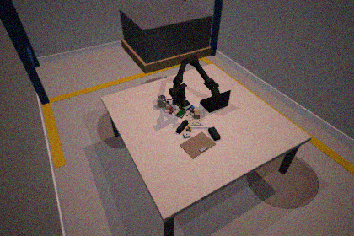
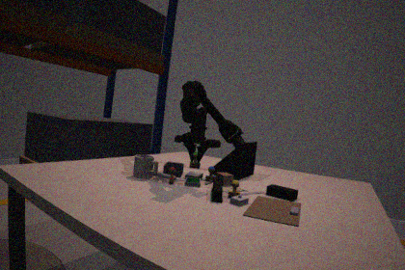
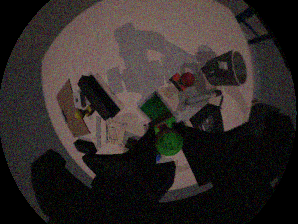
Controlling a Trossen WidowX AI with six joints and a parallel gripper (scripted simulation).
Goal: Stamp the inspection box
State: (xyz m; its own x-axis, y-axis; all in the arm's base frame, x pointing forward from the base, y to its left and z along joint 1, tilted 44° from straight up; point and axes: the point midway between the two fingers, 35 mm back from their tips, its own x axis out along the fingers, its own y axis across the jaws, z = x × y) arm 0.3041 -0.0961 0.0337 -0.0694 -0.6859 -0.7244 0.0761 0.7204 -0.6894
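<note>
My gripper tip is now 8 cm above the green-topped box. Round my gripper tip: green-knobbed stamp: right at my gripper tip; long dark block: 8 cm ahead, 14 cm to the left, 7 cm below; red-topped stamp: 6 cm ahead, 7 cm to the right, 7 cm below.
</note>
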